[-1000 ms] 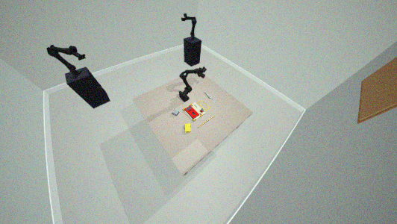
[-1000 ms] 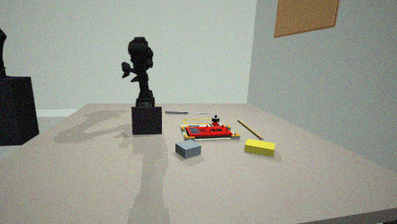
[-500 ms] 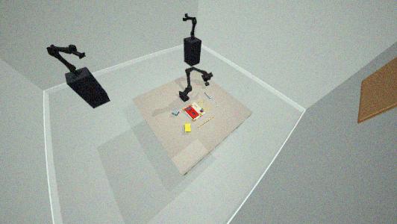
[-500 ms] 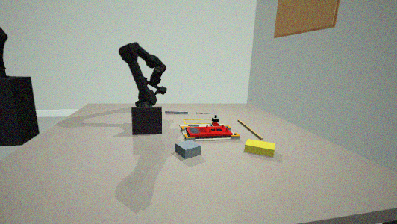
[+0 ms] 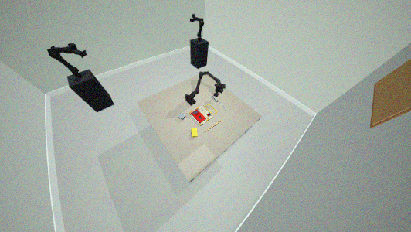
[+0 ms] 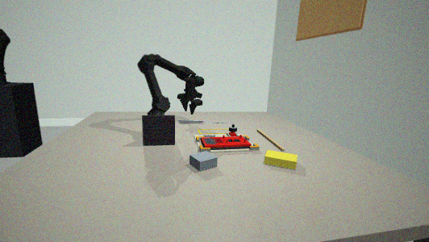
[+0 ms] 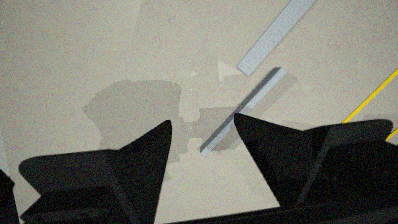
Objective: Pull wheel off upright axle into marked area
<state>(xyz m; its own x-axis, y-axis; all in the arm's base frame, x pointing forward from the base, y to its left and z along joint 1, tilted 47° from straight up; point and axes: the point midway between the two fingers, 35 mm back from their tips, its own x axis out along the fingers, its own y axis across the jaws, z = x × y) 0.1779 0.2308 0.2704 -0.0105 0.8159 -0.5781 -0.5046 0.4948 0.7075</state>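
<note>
The wheel lies 190 mm ahead of my gripper tip, 330 mm to the right of it and 10 mm below it. From my gripper tip the other things lie so: grey block (10 mm behind, 630 mm to the right, 30 mm below); axle (190 mm ahead, 330 mm to the right, 20 mm below); wooden stick (350 mm ahead, 390 mm to the right, 50 mm below).
</note>
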